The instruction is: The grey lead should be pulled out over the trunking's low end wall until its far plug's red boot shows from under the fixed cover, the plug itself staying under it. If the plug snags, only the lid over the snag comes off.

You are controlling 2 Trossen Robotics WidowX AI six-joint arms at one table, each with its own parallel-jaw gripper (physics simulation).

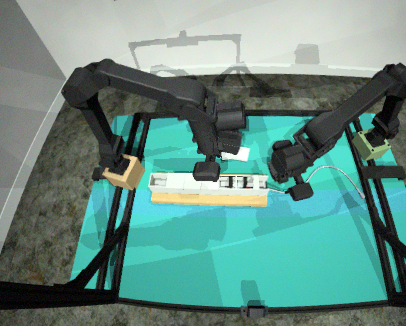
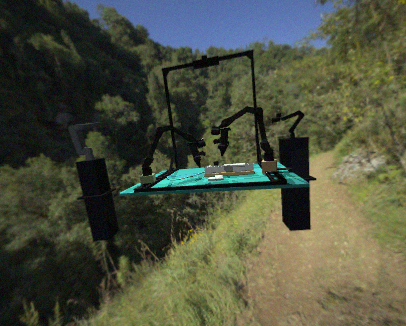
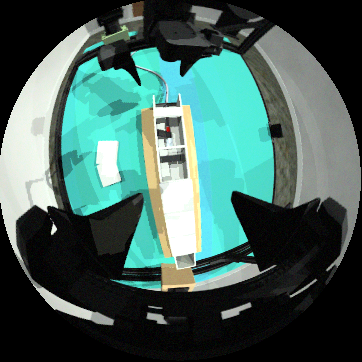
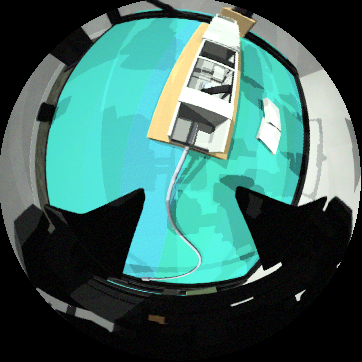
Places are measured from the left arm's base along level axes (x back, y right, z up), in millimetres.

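Where they show: left gripper, between the fingertips: (image 2: pixel 222 154) (image 3: pixel 188 196); right gripper, between the fingertips: (image 2: pixel 199 167) (image 3: pixel 160 78) (image 4: pixel 191 192); left arm's base, origin of its link: (image 1: pixel 119 165) (image 2: pixel 269 160) (image 3: pixel 177 290); right arm's base, origin of its link: (image 1: pixel 374 139) (image 2: pixel 147 174).
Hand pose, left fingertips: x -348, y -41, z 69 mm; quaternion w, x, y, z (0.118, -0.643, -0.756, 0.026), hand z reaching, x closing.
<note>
Things, the pixels of their top centre, and the offset from my left fingertips.
- white trunking, centre of its top: (image 3: pixel 177 201) (image 4: pixel 222 35) (image 1: pixel 207 181) (image 2: pixel 228 164) dx +35, dy +6, dz -86 mm
- fixed cover, centre of its top: (image 4: pixel 207 100) (image 3: pixel 167 110) (image 1: pixel 256 182) dx -117, dy -30, dz -86 mm
- red boot, centre of its top: (image 3: pixel 168 133) dx -87, dy -24, dz -128 mm
The white trunking (image 1: pixel 167 189) (image 3: pixel 183 155) (image 4: pixel 187 80) has a fixed cover (image 3: pixel 168 111) (image 4: pixel 205 101) near its low end wall. The grey lead (image 1: pixel 327 167) (image 3: pixel 162 79) (image 4: pixel 169 205) passes over that wall and curves across the table. A red boot (image 3: pixel 168 129) shows in the open bay inward of the fixed cover, near a black strip. White lids (image 3: pixel 178 197) cover the far stretch. My left gripper (image 1: pixel 206 177) (image 3: pixel 188 196) is open, above the lidded stretch. My right gripper (image 1: pixel 301 195) (image 4: pixel 191 192) is open and empty, above the lead outside the low end.
Two loose white lids (image 3: pixel 107 151) (image 4: pixel 269 135) lie beside the trunking. A tan wooden base (image 1: pixel 210 200) (image 3: pixel 148 135) (image 4: pixel 172 105) lies under the trunking. Tan and green blocks (image 1: pixel 123 172) (image 1: pixel 371 145) stand at the arm mounts, and a dark frame edges the table.
</note>
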